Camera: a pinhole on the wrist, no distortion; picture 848 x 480 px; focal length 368.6 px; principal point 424.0 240.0 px. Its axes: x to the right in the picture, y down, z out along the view. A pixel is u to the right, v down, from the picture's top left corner.
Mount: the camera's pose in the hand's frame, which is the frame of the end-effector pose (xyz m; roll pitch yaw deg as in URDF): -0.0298 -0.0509 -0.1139 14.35 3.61 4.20
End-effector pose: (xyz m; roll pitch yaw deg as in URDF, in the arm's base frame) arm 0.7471 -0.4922 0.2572 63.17 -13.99 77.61
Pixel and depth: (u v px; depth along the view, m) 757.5 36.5 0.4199
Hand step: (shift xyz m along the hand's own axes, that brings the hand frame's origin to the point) 0.3944 -0.3493 0.2108
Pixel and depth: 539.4 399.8 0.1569
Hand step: 0.0277 -0.0196 0.0515
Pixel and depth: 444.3 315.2 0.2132
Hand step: -0.0037 -0.0597 0.1023
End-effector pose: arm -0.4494 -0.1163 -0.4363 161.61 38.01 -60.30
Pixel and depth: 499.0 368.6 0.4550
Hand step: 0.0895 -0.0010 0.3595
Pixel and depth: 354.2 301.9 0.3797
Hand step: -0.0749 -0.0866 0.2735
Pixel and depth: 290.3 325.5 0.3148
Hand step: -0.1226 -0.0650 0.2157
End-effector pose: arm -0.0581 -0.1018 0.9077 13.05 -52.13 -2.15
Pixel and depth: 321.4 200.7 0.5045
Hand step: -0.1267 -0.2356 0.3694
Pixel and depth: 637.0 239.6 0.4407
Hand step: 0.2585 -0.1397 0.2960
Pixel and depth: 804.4 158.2 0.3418
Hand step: 0.3525 -0.1815 0.1756
